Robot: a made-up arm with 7 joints. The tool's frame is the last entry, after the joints. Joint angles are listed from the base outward. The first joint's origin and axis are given. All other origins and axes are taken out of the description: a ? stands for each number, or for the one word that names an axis. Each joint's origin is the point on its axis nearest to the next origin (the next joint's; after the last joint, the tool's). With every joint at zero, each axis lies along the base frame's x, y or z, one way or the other. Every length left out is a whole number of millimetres.
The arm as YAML. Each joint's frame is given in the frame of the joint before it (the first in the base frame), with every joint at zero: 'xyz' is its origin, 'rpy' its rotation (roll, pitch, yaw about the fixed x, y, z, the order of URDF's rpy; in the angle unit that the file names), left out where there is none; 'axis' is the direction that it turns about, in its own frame. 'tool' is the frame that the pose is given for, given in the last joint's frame.
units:
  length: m
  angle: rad
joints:
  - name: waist
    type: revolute
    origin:
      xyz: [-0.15, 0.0, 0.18]
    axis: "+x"
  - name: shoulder
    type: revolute
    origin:
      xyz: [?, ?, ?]
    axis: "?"
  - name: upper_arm
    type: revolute
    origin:
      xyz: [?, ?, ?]
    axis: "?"
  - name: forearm
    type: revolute
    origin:
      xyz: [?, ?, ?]
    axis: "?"
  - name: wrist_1
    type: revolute
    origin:
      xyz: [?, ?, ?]
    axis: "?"
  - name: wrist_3
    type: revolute
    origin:
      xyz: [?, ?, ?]
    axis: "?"
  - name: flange
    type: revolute
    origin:
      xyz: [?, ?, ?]
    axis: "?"
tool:
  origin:
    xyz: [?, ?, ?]
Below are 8 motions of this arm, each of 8 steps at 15 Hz.
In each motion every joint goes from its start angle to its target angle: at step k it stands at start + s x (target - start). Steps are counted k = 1, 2, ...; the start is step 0. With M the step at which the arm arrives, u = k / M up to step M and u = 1 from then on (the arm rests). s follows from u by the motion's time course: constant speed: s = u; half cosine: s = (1 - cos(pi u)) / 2; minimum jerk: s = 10 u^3 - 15 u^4 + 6 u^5.
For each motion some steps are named. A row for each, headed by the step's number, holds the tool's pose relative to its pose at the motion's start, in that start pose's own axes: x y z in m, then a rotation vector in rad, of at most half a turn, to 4 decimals.
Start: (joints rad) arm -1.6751 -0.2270 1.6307 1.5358 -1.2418 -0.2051 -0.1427
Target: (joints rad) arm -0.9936 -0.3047 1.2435 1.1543 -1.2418 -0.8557 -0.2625
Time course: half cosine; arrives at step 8
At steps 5, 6, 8:
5: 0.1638 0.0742 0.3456 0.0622 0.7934 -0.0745
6: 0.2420 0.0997 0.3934 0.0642 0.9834 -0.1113
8: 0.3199 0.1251 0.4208 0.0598 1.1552 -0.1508

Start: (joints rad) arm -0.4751 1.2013 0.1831 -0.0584 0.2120 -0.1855 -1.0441
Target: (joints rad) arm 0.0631 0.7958 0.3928 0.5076 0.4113 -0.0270 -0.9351
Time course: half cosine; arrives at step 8
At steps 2, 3, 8:
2: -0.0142 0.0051 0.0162 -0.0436 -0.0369 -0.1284
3: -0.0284 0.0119 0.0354 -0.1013 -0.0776 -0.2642
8: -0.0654 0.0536 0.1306 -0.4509 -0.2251 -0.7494

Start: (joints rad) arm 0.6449 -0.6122 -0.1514 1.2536 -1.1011 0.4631 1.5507
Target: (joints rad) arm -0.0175 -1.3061 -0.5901 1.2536 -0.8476 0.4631 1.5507
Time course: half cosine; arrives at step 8
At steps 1, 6, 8:
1: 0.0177 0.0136 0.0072 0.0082 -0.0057 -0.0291
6: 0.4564 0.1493 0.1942 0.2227 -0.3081 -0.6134
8: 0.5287 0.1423 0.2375 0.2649 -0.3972 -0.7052

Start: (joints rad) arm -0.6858 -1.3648 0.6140 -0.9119 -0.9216 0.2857 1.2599
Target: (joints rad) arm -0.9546 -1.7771 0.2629 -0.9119 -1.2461 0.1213 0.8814
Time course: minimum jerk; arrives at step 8
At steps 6, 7, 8:
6: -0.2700 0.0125 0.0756 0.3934 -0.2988 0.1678
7: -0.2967 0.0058 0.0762 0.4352 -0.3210 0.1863
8: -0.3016 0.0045 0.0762 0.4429 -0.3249 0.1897

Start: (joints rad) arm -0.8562 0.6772 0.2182 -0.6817 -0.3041 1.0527 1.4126
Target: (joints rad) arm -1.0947 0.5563 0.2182 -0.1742 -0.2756 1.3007 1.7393
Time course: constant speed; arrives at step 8
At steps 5, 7, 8:
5: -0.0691 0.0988 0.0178 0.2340 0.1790 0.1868
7: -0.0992 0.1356 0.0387 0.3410 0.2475 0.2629
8: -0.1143 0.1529 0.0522 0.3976 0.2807 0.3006

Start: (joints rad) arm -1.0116 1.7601 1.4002 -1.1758 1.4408 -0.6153 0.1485
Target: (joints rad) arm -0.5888 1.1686 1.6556 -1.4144 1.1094 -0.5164 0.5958
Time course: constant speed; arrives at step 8
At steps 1, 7, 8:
1: 0.0012 0.0128 0.0023 0.0983 0.0504 -0.0262
7: 0.0497 0.0885 0.1030 0.7756 0.1527 -0.0529
8: 0.0624 0.0938 0.1334 0.8944 0.1320 -0.0339

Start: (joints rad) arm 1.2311 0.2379 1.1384 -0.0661 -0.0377 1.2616 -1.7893
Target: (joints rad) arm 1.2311 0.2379 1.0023 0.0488 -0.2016 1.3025 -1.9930
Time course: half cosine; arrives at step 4
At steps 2, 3, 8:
2: 0.0112 -0.0426 -0.0200 -0.0842 0.0306 -0.0412
3: 0.0186 -0.0716 -0.0326 -0.1428 0.0507 -0.0662
8: 0.0215 -0.0833 -0.0375 -0.1668 0.0587 -0.0755

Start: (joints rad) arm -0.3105 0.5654 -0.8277 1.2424 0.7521 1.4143 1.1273
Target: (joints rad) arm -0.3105 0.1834 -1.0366 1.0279 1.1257 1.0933 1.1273
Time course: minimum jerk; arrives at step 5
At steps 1, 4, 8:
1: 0.0013 -0.0080 0.0083 -0.0008 -0.0099 -0.0046
4: 0.0388 -0.1030 0.1399 0.0124 -0.1749 -0.0689
8: 0.0422 -0.1076 0.1485 0.0147 -0.1862 -0.0735

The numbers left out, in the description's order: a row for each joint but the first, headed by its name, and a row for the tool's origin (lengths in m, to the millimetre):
shoulder: xyz 0.0 -0.074 -0.03, axis -y
upper_arm: xyz -0.374 0.0 -0.009, axis -x
forearm: xyz 0.0 0.109 0.408, axis -z
wrist_1: xyz 0.106 -0.274 0.0, axis -y
wrist_3: xyz -0.176 0.0 -0.072, axis -x
flange: xyz 0.0 0.097 -0.149, axis +z
tool: xyz 0.107 0.062 0.0

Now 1 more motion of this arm.
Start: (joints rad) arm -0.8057 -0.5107 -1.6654 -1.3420 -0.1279 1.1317 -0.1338
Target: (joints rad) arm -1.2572 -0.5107 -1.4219 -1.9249 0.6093 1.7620 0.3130
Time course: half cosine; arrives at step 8
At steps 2, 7, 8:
2: 0.0710 0.0157 -0.0025 -0.1381 -0.1005 0.0770
7: 0.4036 0.2642 -0.0081 -0.6982 -0.5170 0.4185
8: 0.4134 0.2817 -0.0096 -0.7150 -0.5286 0.4299

